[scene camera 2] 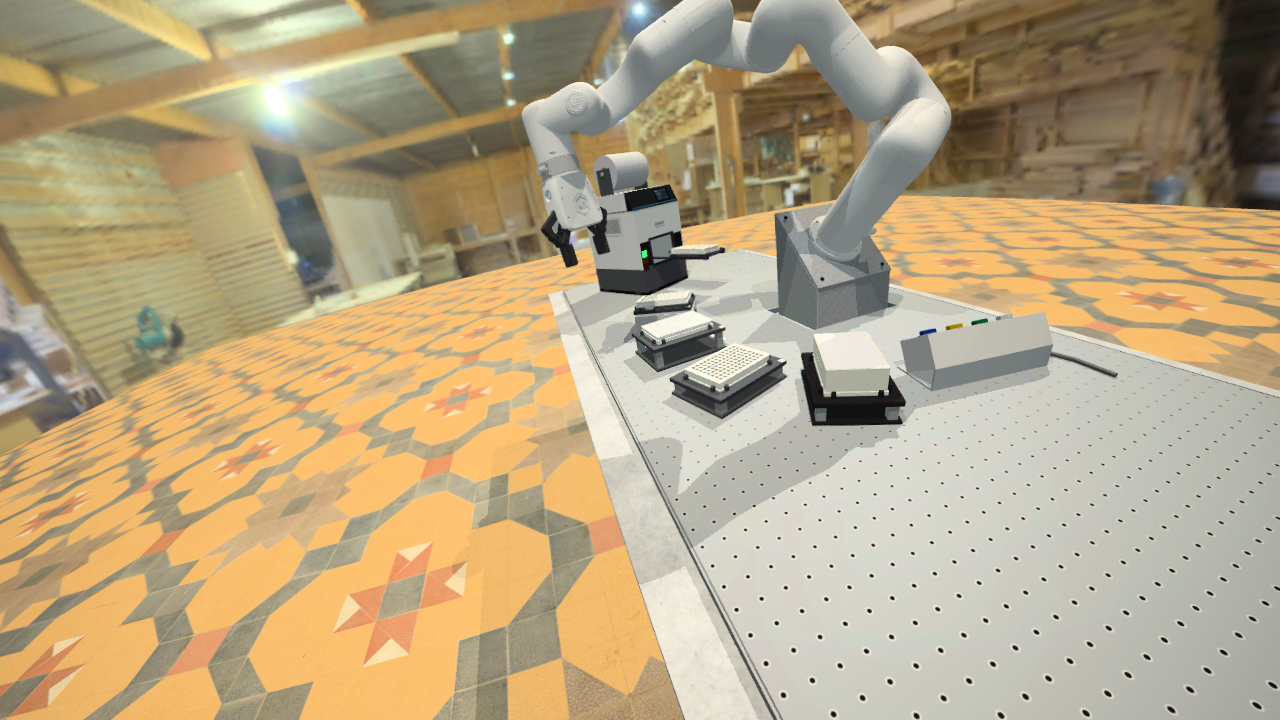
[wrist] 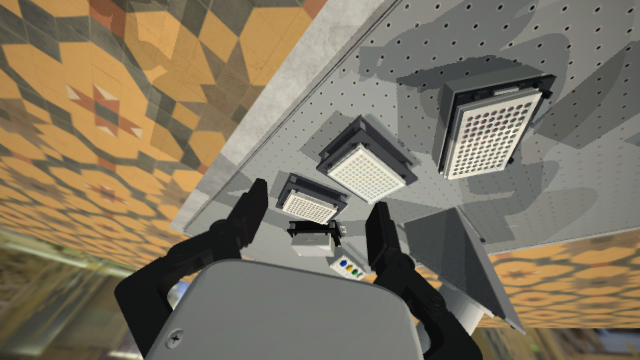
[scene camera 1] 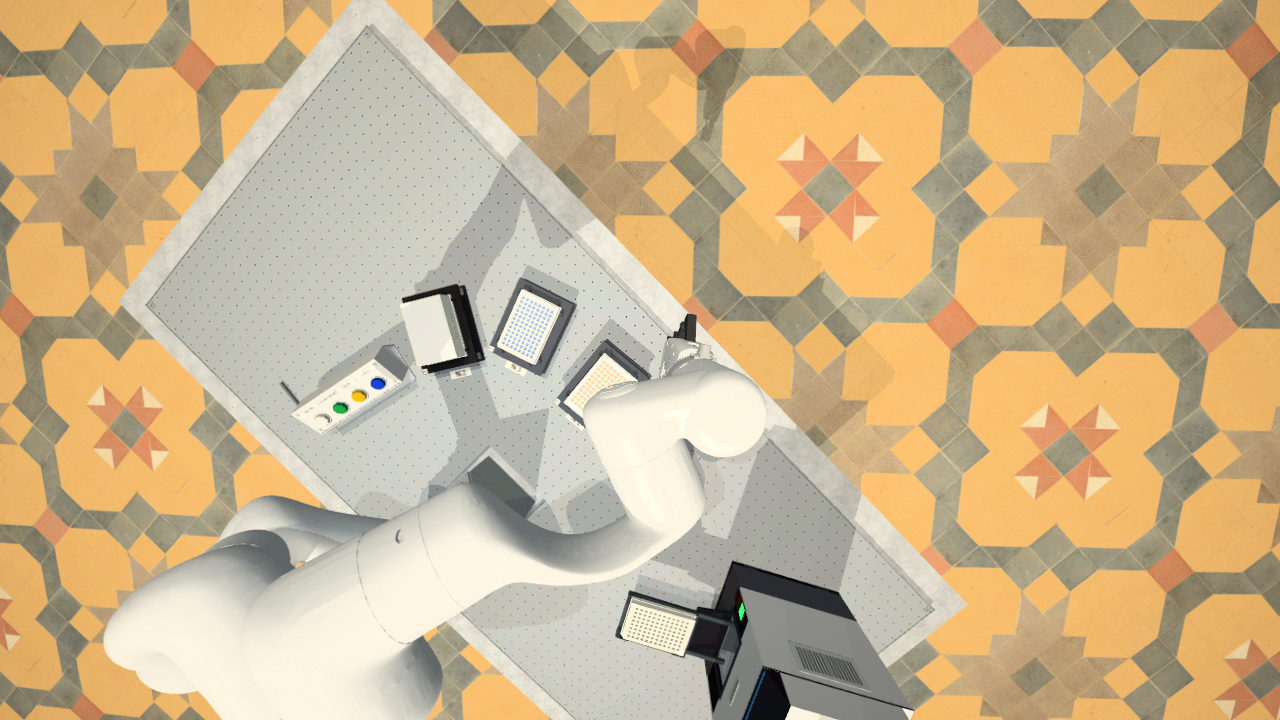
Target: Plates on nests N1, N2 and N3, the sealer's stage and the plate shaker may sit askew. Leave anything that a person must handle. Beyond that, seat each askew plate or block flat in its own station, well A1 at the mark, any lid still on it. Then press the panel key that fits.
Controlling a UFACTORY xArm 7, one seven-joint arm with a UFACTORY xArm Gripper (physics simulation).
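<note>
My gripper (scene camera 2: pixel 586 256) (wrist: pixel 319 202) is open and empty, high near the table's long edge. A plate (scene camera 1: pixel 597 383) (scene camera 2: pixel 680 326) (wrist: pixel 367 172) lies on nest N1; in scene camera 2 it looks slightly tilted. A blue-welled plate (scene camera 1: pixel 529 325) (scene camera 2: pixel 729 365) (wrist: pixel 310 206) lies on N3. A tall white block (scene camera 1: pixel 429 331) (scene camera 2: pixel 852 365) (wrist: pixel 313 245) stands on black nest N2. The shaker's plate (scene camera 2: pixel 665 300) (wrist: pixel 492 135) is hidden by the arm in scene camera 1. A plate (scene camera 1: pixel 657 625) (scene camera 2: pixel 695 249) lies on the sealer's stage. Small tilts are hard to judge.
The key panel (scene camera 1: pixel 308 415) (scene camera 2: pixel 989 353) has white, green, yellow and blue keys. The sealer (scene camera 1: pixel 805 617) (scene camera 2: pixel 631 237) shows a green light. The arm's grey base (scene camera 2: pixel 827 291) (wrist: pixel 450 245) stands between the sealer and the panel. The arm spans over the table in scene camera 1.
</note>
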